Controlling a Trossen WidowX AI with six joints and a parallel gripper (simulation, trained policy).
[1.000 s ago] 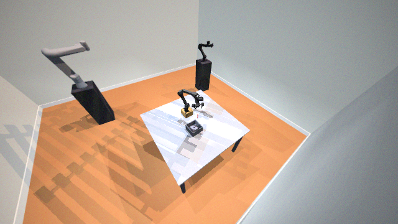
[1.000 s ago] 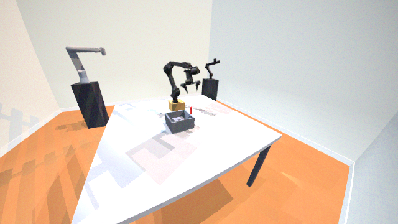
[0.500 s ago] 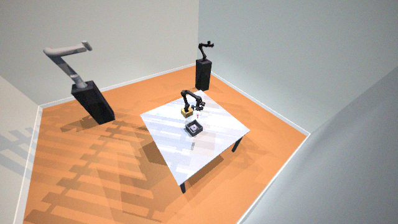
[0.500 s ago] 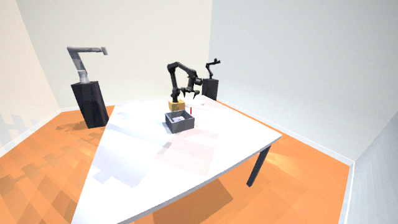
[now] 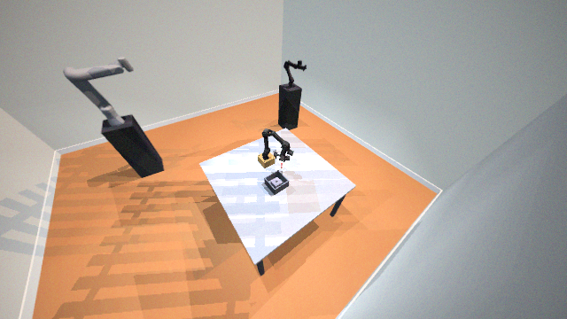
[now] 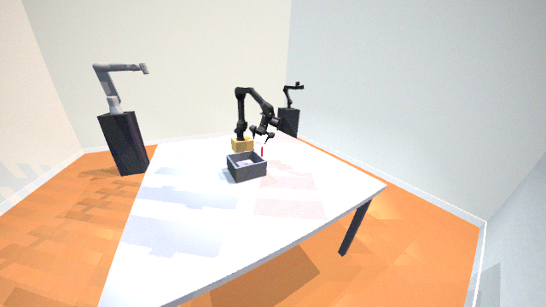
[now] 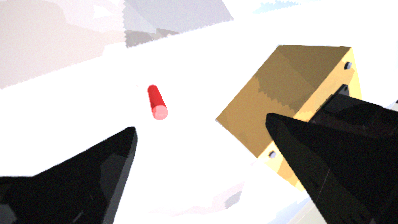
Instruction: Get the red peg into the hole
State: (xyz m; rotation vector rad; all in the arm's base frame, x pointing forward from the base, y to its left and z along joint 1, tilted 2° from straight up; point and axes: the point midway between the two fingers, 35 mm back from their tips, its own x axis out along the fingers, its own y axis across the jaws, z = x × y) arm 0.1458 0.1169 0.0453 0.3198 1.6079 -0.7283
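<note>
Now: gripper tip 8 cm above the red peg, 2 cm to the right of it and 1 cm short of it. Round my gripper tip: grey box (20 cm ahead, 16 cm to the right, 9 cm below).
</note>
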